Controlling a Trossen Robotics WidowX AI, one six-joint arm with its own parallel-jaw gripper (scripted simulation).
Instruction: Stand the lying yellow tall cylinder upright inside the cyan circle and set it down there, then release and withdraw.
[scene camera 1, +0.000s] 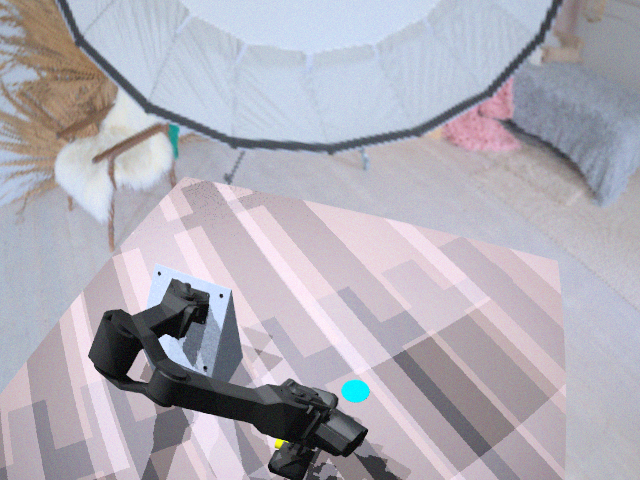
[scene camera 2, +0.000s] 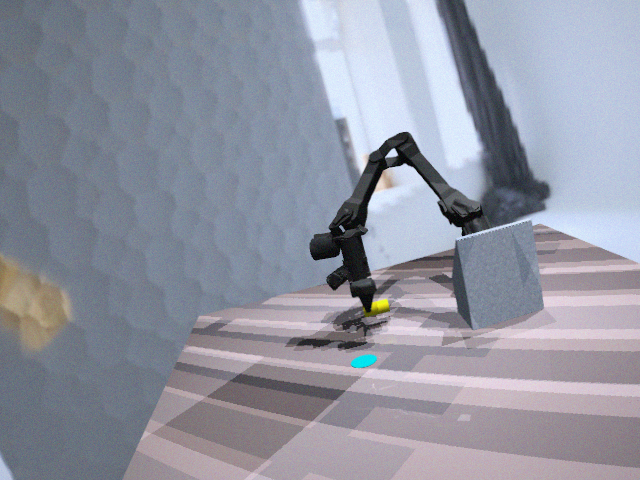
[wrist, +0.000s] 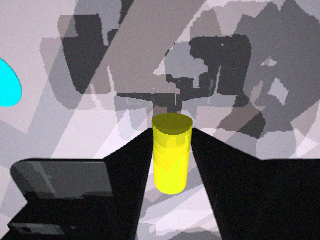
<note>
The gripper (scene camera 2: 368, 310) carries a yellow cylinder (wrist: 172, 132).
The gripper also shows in the wrist view (wrist: 171, 132).
</note>
